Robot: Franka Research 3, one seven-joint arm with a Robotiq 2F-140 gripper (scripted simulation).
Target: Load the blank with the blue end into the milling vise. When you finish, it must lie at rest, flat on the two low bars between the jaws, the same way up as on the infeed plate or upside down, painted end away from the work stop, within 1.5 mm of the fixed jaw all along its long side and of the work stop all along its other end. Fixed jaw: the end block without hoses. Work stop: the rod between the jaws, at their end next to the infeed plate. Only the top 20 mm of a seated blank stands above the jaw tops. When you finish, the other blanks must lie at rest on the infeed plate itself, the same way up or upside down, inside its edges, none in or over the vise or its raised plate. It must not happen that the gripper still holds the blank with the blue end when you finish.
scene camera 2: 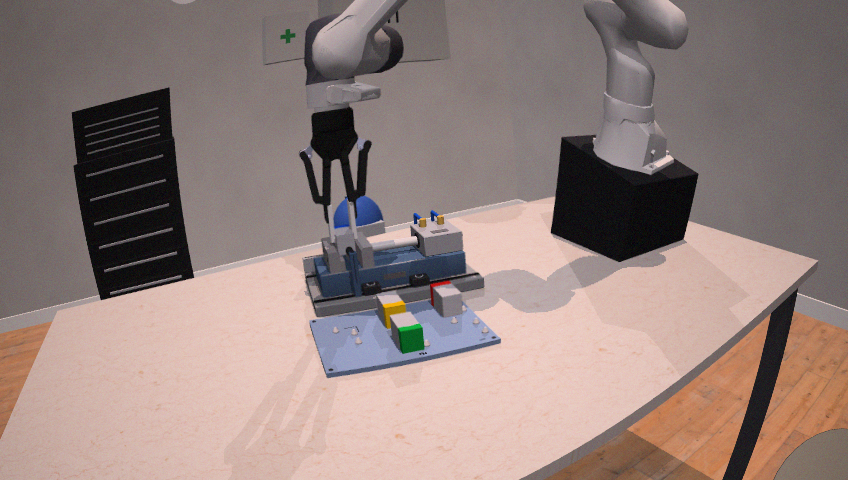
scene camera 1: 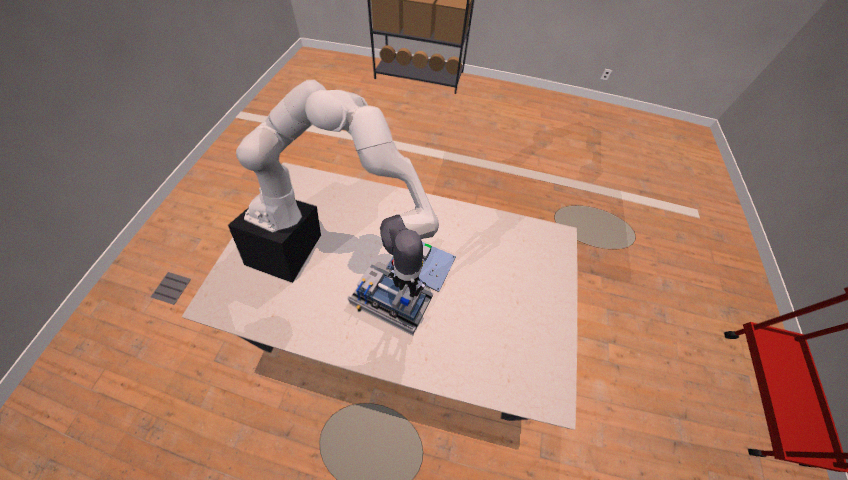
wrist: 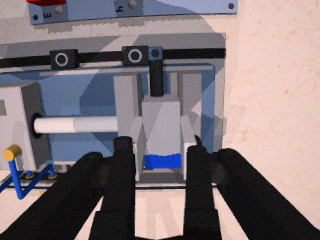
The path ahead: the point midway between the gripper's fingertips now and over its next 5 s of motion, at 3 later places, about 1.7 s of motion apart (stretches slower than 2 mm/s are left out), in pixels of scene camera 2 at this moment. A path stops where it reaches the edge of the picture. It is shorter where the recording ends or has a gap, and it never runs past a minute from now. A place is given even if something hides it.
My gripper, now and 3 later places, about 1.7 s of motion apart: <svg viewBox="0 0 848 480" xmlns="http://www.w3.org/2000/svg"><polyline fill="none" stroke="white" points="343,238 341,226 339,218 336,197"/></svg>
